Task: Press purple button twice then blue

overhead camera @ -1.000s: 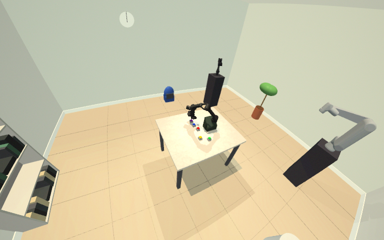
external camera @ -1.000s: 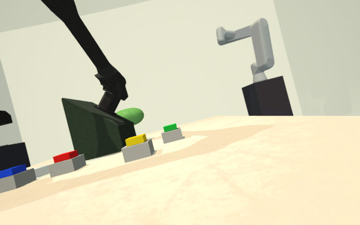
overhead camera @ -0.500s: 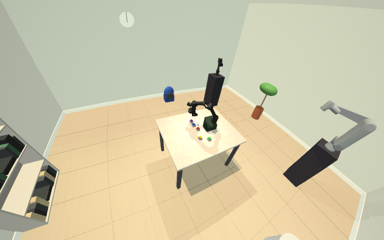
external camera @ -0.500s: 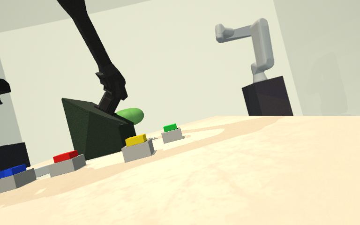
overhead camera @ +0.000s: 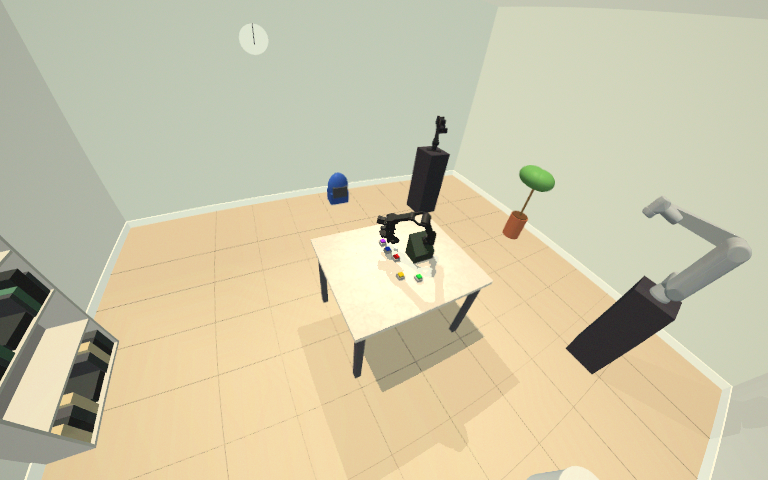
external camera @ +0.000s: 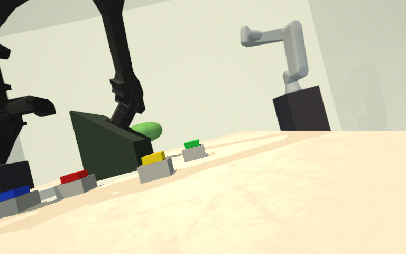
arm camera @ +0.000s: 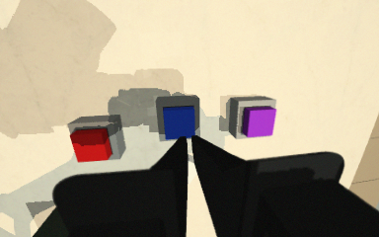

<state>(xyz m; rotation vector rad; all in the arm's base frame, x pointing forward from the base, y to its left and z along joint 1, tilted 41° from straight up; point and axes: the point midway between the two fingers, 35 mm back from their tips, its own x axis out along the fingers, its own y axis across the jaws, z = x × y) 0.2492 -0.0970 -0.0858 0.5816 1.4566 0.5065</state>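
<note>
My gripper tip is now 5 cm above the blue button. Also, from my gripper tip: small grey block 8 cm behind, 8 cm below; red button 2 cm behind, 10 cm to the left, 5 cm below; purple button 1 cm behind, 9 cm to the right, 5 cm below.
</note>
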